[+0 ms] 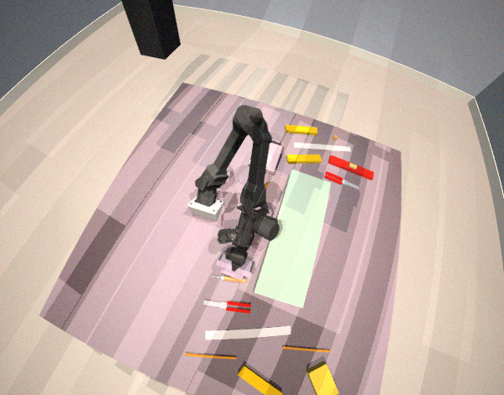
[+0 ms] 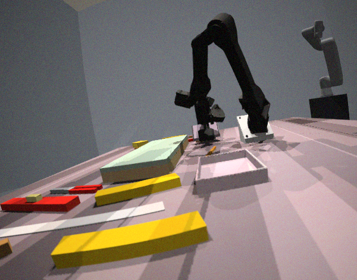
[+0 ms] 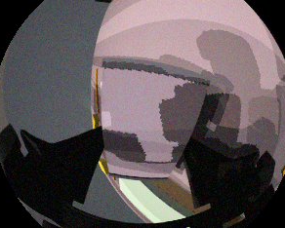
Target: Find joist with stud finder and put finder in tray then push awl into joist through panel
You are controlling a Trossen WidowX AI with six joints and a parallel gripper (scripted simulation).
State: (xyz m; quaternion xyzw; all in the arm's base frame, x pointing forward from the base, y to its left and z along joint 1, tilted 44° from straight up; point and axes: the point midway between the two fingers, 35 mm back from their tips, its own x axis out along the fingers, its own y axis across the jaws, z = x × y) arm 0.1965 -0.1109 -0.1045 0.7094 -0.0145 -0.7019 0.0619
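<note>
My gripper tip is 50 mm to the left of the awl, 40 mm above it and 20 mm past it. Also, from my gripper tip: red level (610 mm to the left, 350 mm ahead, 30 mm below); then tray (500 mm to the left, 50 mm behind, 30 mm below); then stud finder (20 mm to the right, 20 mm below, 10 mm ahead).
</note>
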